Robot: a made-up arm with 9 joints. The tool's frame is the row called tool.
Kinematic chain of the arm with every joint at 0, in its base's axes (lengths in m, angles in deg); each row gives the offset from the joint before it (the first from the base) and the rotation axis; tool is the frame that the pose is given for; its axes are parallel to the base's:
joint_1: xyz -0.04 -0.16 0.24 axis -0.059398 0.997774 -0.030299
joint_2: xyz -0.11 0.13 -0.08 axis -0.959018 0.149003 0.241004
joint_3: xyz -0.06 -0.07 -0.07 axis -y
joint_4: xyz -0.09 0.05 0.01 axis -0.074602 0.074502 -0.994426
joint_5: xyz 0 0.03 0.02 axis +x
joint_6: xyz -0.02 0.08 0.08 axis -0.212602 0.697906 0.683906
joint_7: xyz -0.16 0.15 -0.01 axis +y
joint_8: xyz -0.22 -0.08 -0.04 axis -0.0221 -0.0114 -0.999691
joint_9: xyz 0 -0.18 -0.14 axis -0.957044 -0.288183 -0.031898
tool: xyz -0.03 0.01 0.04
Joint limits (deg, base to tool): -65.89..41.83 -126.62..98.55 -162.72..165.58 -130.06..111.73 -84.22..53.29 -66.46..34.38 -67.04..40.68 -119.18..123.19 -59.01..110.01
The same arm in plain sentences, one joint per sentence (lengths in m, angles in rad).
The arm has nine revolute joints in a row. What follows holds with every joint at zero, and every direction is one of the base frame's.
The first joint sits 0.0400 m along -x and 0.1600 m along -y and 0.2400 m along +z from the base frame's origin and turns about the direction (-0.059398, 0.997774, -0.030299), from -1.1500 to 0.7301 rad.
The second joint sits 0.1100 m along -x and 0.1300 m along +y and 0.0800 m along -z from the first joint and turns about the direction (-0.959018, 0.149003, 0.241004), from -2.2099 to 1.7200 rad.
The third joint sits 0.0600 m along -x and 0.0700 m along -y and 0.0700 m along -z from the second joint and turns about -y, from -2.8400 to 2.8899 rad.
The fourth joint sits 0.0900 m along -x and 0.0500 m along +y and 0.0100 m along +z from the third joint and turns about the direction (-0.074602, 0.074502, -0.994426), from -2.2700 to 1.9501 rad.
The fifth joint sits 0.0300 m along +y and 0.0200 m along +z from the fourth joint and turns about +x, from -1.4699 to 0.9301 rad.
The sixth joint sits 0.0200 m along -x and 0.0800 m along +y and 0.0800 m along +z from the fifth joint and turns about the direction (-0.212602, 0.697906, 0.683906), from -1.1599 to 0.6000 rad.
The seventh joint sits 0.1600 m along -x and 0.1500 m along +y and 0.0100 m along -z from the sixth joint and turns about +y, from -1.1701 to 0.7100 rad.
The eighth joint sits 0.2200 m along -x and 0.0800 m along -y and 0.0400 m along -z from the seventh joint and turns about the direction (-0.0221, -0.0114, -0.999691), from -2.0801 to 2.1501 rad.
The ninth joint sits 0.1800 m along -y and 0.1400 m along -z from the eighth joint and turns about the direction (-0.957035, -0.288211, -0.031901), from -1.0299 to 1.9200 rad.
The tool frame, which is the frame that the pose is given for, sits 0.0300 m along -x and 0.0100 m along +y and 0.0400 m along +z from the ninth joint; its axes are parallel to the base frame's.

